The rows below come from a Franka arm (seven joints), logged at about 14 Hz.
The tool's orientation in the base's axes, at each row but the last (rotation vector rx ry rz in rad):
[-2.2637, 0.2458, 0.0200]
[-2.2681, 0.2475, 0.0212]
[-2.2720, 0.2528, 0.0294]
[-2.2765, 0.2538, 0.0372]
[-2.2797, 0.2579, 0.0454]
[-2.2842, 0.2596, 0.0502]
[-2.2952, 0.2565, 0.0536]
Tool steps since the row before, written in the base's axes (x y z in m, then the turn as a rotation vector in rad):
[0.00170, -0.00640, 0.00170, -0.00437, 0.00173, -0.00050]
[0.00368, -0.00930, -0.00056, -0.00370, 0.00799, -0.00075]
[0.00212, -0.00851, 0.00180, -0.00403, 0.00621, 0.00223]
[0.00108, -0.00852, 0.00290, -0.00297, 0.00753, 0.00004]
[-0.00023, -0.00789, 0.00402, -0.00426, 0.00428, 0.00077]
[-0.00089, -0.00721, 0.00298, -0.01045, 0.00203, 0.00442]
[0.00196, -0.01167, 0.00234, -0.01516, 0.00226, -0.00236]
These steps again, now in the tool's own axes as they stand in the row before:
[0.00259, 0.00244, -0.00584, -0.00453, 0.00009, 0.00134]
[0.00525, 0.00563, -0.00641, -0.00492, -0.00381, 0.00627]
[0.00335, 0.00366, -0.00745, -0.00525, -0.00484, 0.00296]
[0.00219, 0.00308, -0.00824, -0.00420, -0.00426, 0.00545]
[0.00065, 0.00213, -0.00857, -0.00499, -0.00246, 0.00247]
[0.00000, 0.00263, -0.00740, -0.01110, -0.00244, -0.00193]
[0.00359, 0.00552, -0.01011, -0.01493, 0.00331, 0.00260]

